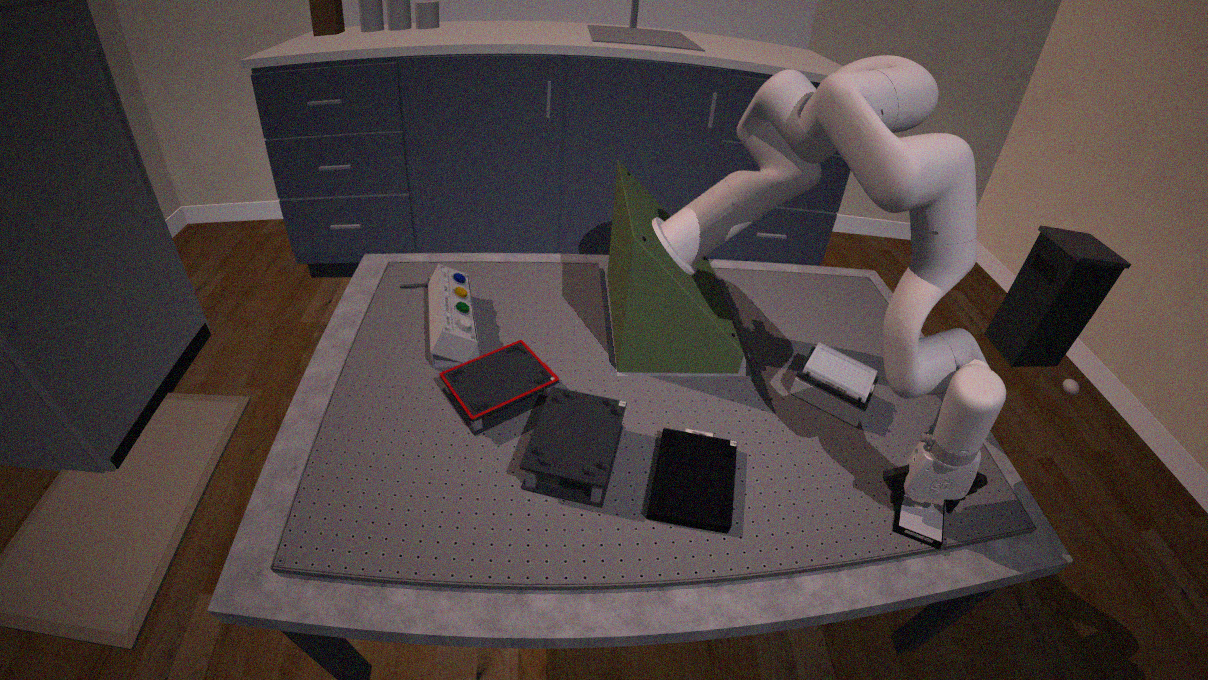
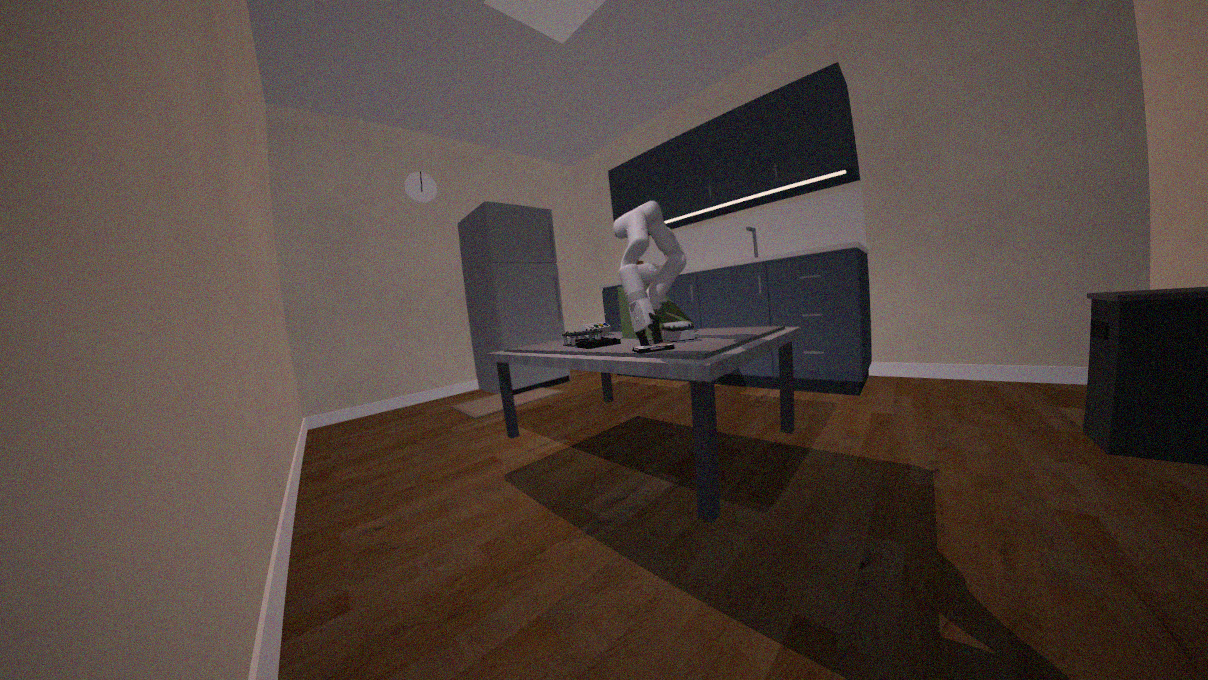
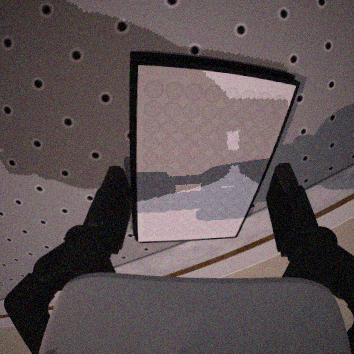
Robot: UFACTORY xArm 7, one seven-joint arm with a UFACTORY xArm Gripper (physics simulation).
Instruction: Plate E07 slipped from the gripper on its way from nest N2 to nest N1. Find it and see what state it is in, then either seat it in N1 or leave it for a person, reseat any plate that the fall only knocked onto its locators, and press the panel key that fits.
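Frame: origin at the arm's base, x ahead, y left, z up, level; centimetres.
Seen in the pictures: gripper, fingertip midpoint: (image 1: 921,504) (image 2: 652,345) (image 3: 198,181); arm's base, origin of the base link: (image 1: 672,247) (image 2: 650,301).
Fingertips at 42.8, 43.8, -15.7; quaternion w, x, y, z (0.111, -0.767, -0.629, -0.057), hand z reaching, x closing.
Observation:
Offsets run from my fingertips to a thing's middle, as dx, dy, dz. "spot": to the spot under its first point. Level surfaces: height alone.
A plate with a black rim and a pale top with faint round wells @(spot: +3.4, -1.1, -0.1) (image 1: 921,522) (image 2: 653,348) (image 3: 210,115) lies near the front right corner of the pegboard. Its label is not readable. My gripper (image 1: 934,500) (image 3: 198,181) is open, with one finger on each side of the plate's near part and nothing gripped. A red-rimmed dark stand (image 1: 498,378), a dark raised stand (image 1: 574,435) and a black slab @(-3.5, -38.6, -0.5) (image 1: 693,478) stand left of the gripper. I cannot tell which is N1 or N2. The key panel @(-33.6, -84.1, +2.6) (image 1: 453,329) has blue, yellow, green and white keys.
A white-topped box @(-25.6, -10.9, +5.2) (image 1: 839,371) stands behind the gripper, to its left. The green wedge mount (image 1: 667,320) carries the arm at the back middle of the pegboard @(dz -1.5) (image 1: 405,523). The table's pale front edge (image 1: 541,612) runs close to the plate.

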